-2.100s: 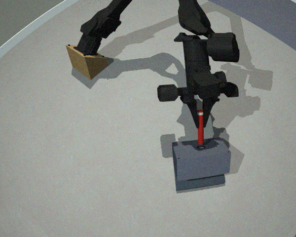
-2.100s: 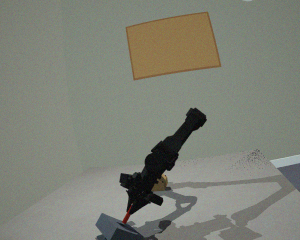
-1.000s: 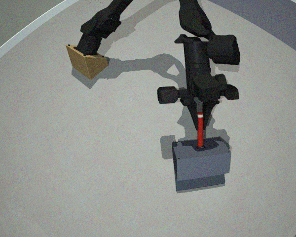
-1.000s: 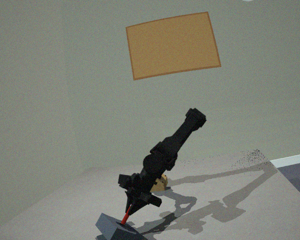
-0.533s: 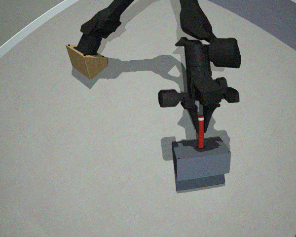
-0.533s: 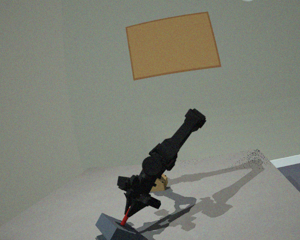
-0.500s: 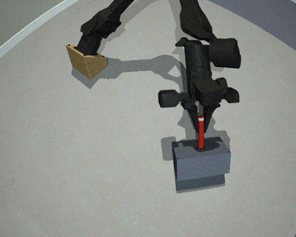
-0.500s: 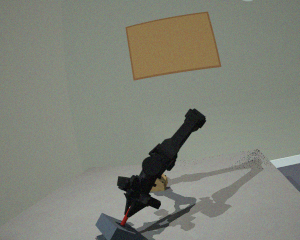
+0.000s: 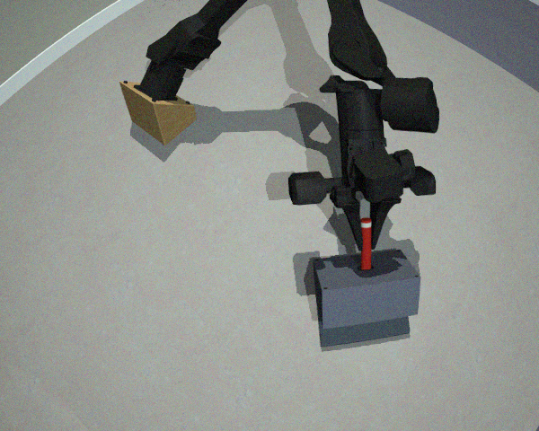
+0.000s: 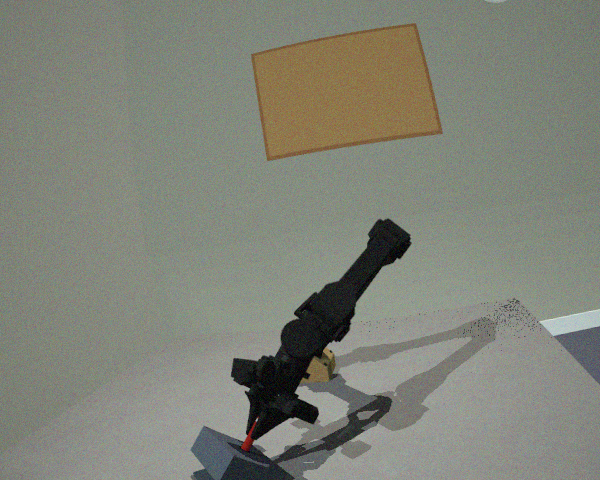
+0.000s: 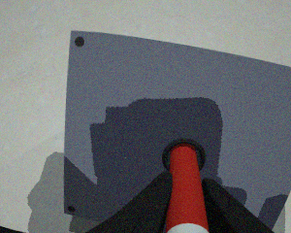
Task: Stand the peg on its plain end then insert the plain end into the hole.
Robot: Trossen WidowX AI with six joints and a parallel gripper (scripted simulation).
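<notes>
My gripper tip is now 20 mm short of the grey sloped panel, 30 mm to the left of it and 40 mm above it. The rest, counted from my gripper tip: red peg (10 mm behind, 10 mm to the left, 10 mm above).
</notes>
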